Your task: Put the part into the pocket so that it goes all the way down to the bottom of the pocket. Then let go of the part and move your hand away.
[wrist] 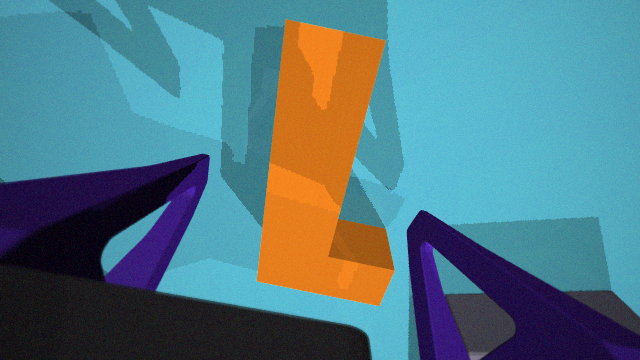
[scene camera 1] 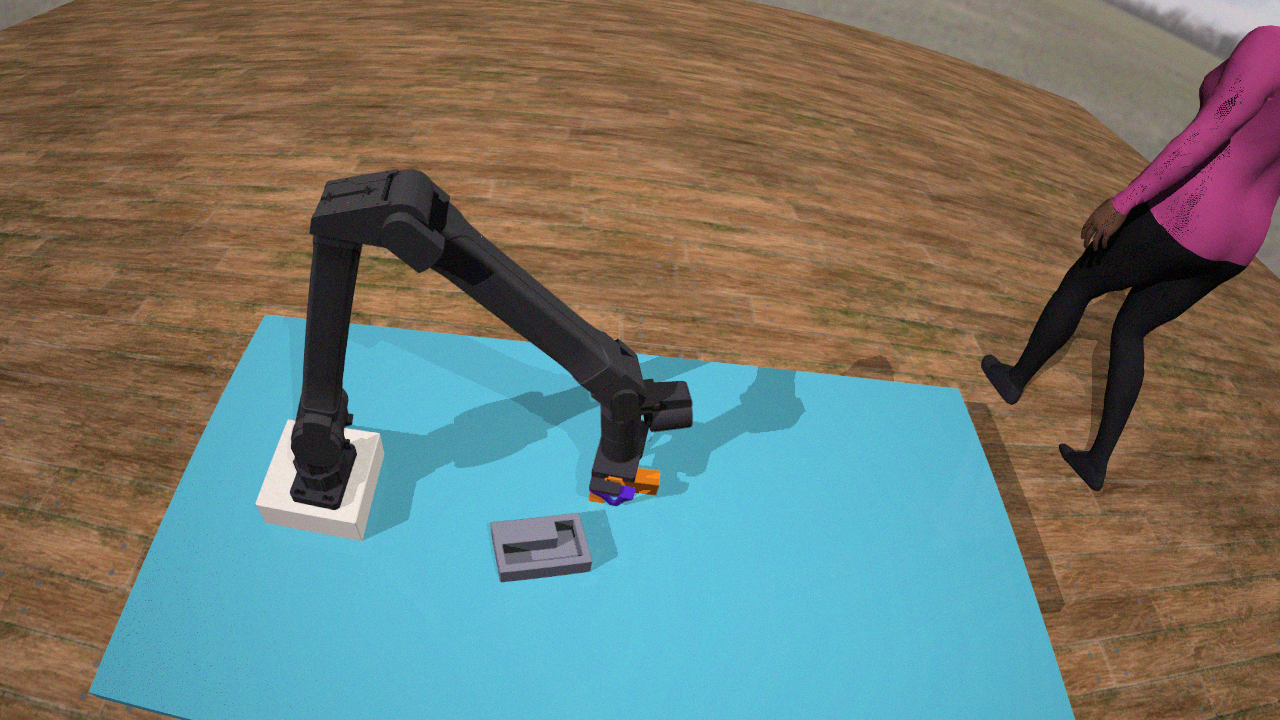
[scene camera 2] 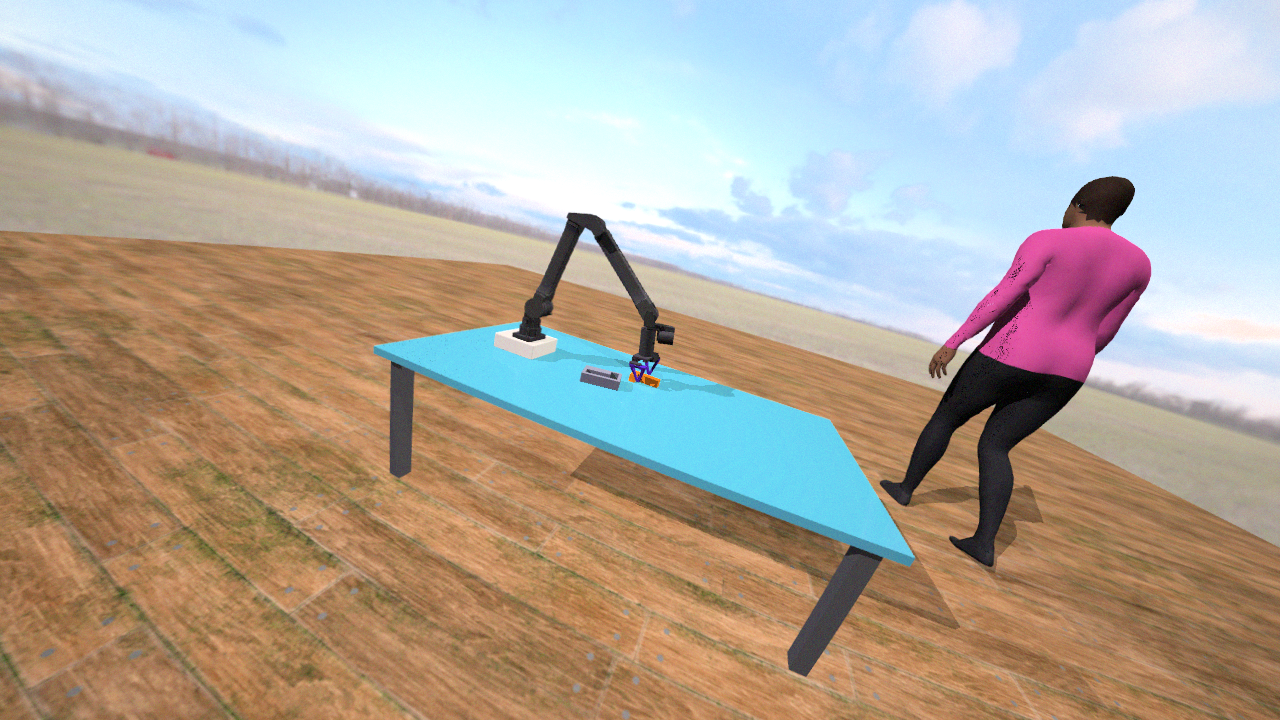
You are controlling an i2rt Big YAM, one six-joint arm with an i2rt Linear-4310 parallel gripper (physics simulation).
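Places are measured from the arm's base along level axes (x ahead, y left, z up), in metres.
Where they show: gripper, fingertip midpoint: [wrist: 317,195] [scene camera 1: 619,479] [scene camera 2: 643,378]; arm's base, origin of the base link: [scene camera 1: 324,475] [scene camera 2: 529,337].
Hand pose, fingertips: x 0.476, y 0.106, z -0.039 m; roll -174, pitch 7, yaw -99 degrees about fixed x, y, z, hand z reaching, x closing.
Things, the pixels of their centre, and the offset from my fingertips. Level surfaces: height alone.
- orange L-shaped block, body centre: [wrist: 344,180] [scene camera 1: 624,486] [scene camera 2: 644,380] 0.002 m down, 0.009 m ahead, 0.010 m right
- grey pocket block, body centre: [scene camera 1: 540,547] [scene camera 2: 601,377] 0.001 m up, 0.117 m back, 0.148 m right
- blue table, its level: 0.017 m down
The part is an orange L-shaped block [scene camera 1: 647,481] [scene camera 2: 652,381] [wrist: 315,150], lying flat on the blue table. In the wrist view its long bar runs up the picture and its short leg points right at the lower end. My gripper [scene camera 1: 612,497] [scene camera 2: 642,376] [wrist: 317,195] is open, its purple fingers low on either side of the part, with a gap on each side. In scene camera 1 the gripper hides some of the part. The grey pocket block [scene camera 1: 546,570] [scene camera 2: 599,381] [wrist: 600,299] is beside the part, apart from it, and its L-shaped pocket is empty.
The arm's white base block [scene camera 1: 277,514] [scene camera 2: 524,344] stands at the left end of the blue table [scene camera 1: 805,582] [scene camera 2: 716,438]. A person in a pink top [scene camera 1: 1226,170] [scene camera 2: 1065,295] stands on the floor beyond the table's right end.
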